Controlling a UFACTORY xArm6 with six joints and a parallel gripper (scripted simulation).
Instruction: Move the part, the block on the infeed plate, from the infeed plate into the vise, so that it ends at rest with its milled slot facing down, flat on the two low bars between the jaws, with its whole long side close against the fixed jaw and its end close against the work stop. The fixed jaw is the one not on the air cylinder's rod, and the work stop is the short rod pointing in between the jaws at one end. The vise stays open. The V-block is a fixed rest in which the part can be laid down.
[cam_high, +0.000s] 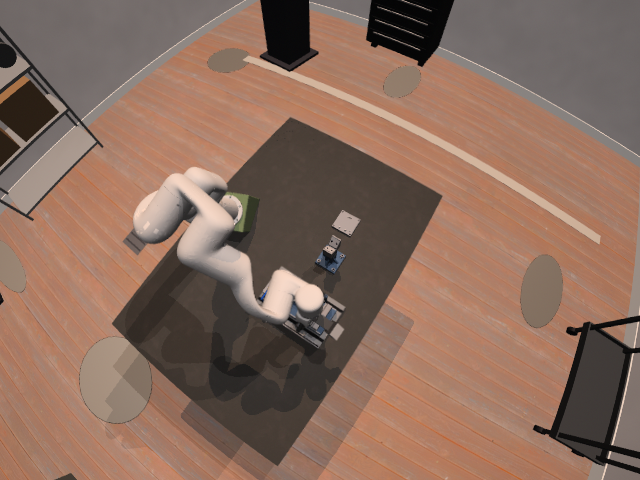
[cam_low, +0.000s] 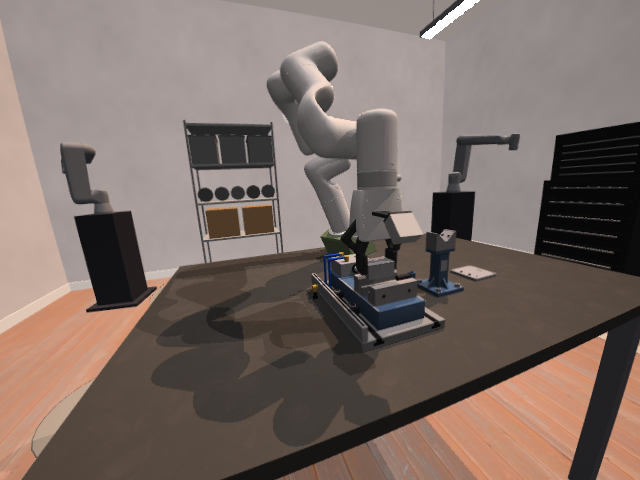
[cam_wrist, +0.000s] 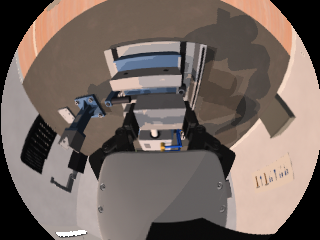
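Right now the part is 2 cm below my hand. Also, from my hand: air cylinder (16 cm behind, 5 cm below); grey rail (6 cm behind, 8 cm to the right, 10 cm below).
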